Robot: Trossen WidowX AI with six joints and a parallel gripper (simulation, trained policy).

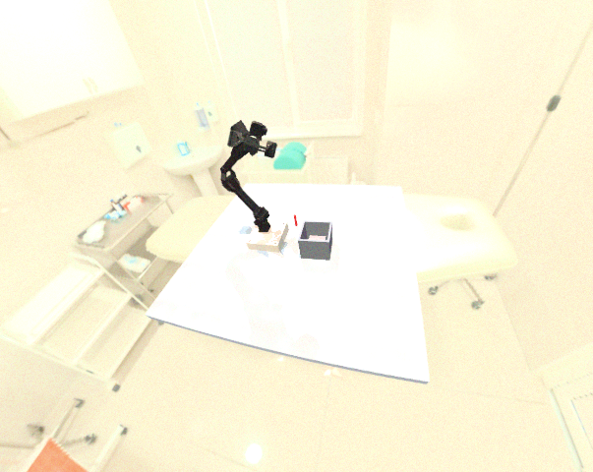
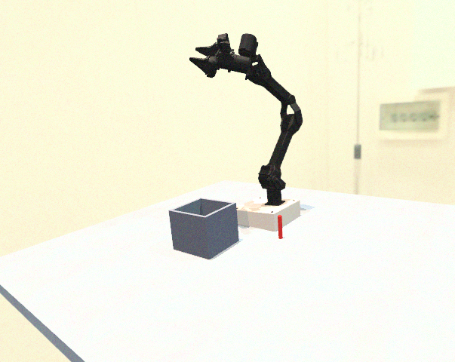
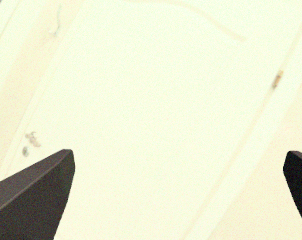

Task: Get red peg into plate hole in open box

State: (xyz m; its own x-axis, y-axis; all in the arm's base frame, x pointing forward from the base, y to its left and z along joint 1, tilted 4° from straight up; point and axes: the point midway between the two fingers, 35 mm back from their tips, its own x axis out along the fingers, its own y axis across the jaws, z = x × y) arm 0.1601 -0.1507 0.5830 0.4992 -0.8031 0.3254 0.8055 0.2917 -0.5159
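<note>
Now: gripper tip 10 mm short of the red peg, 320 mm to the right of it and 610 mm above it.
</note>
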